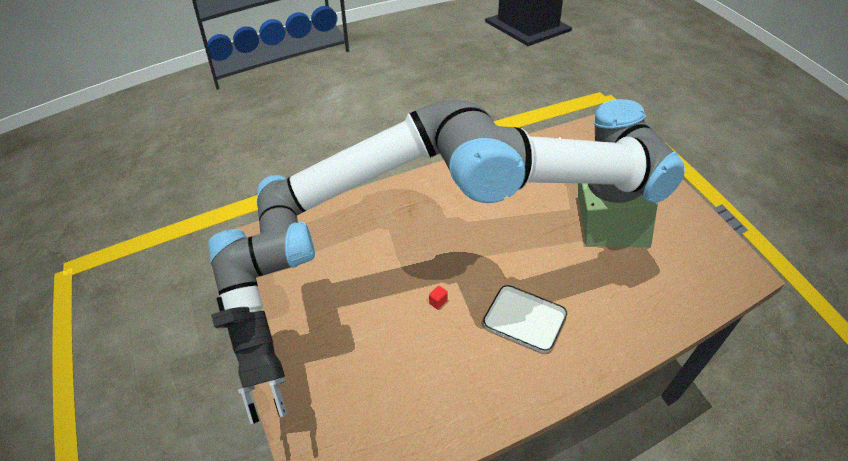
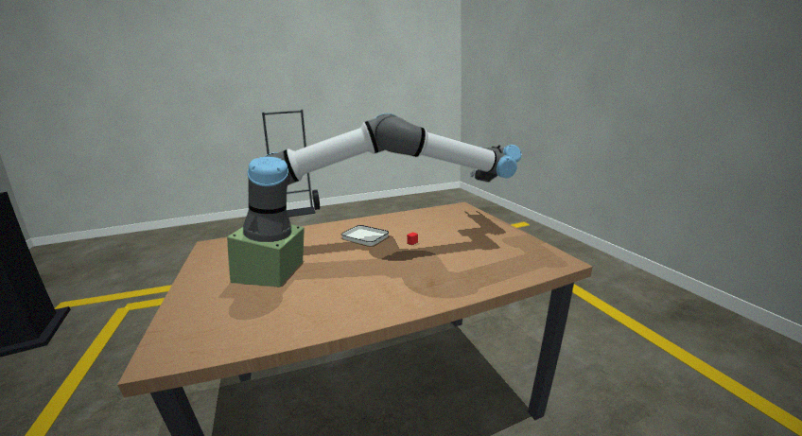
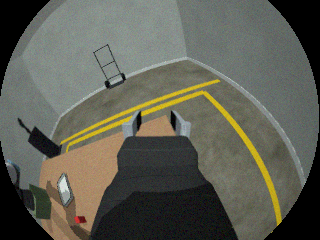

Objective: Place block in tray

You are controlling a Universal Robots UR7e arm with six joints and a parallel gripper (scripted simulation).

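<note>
My hand is 46 cm past the red block, 17 cm above it and 12 cm to the left of it. Round my hand: white tray 59 cm behind, 18 cm below, 4 cm to the left.
</note>
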